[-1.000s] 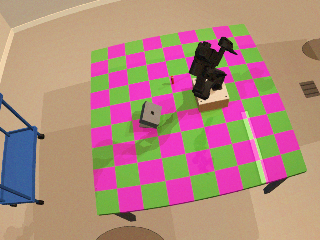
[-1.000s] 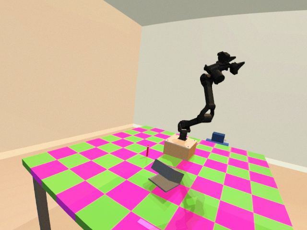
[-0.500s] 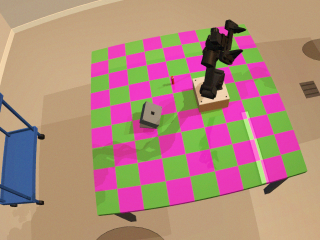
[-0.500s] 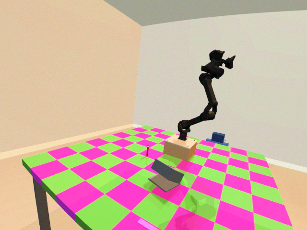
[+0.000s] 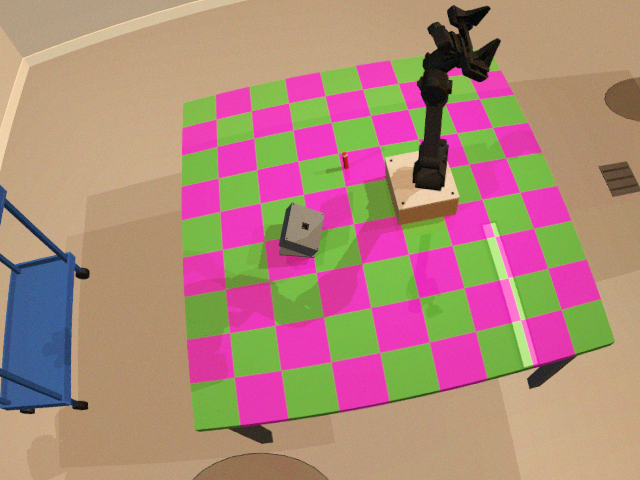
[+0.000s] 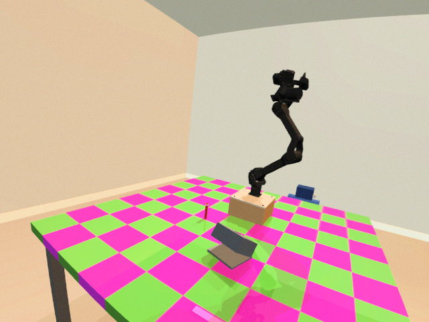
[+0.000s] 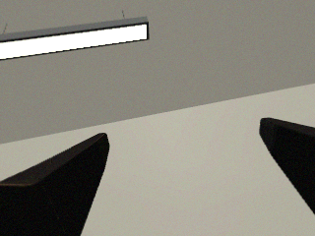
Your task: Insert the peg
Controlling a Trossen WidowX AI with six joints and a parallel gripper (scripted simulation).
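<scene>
Right now my gripper tip is 740 mm above the red square peg, 330 mm short of it and 270 mm to the left of it. The rest, counted from my gripper tip: grey sloped panel 740 mm below, 510 mm ahead, 30 mm to the right.
</scene>
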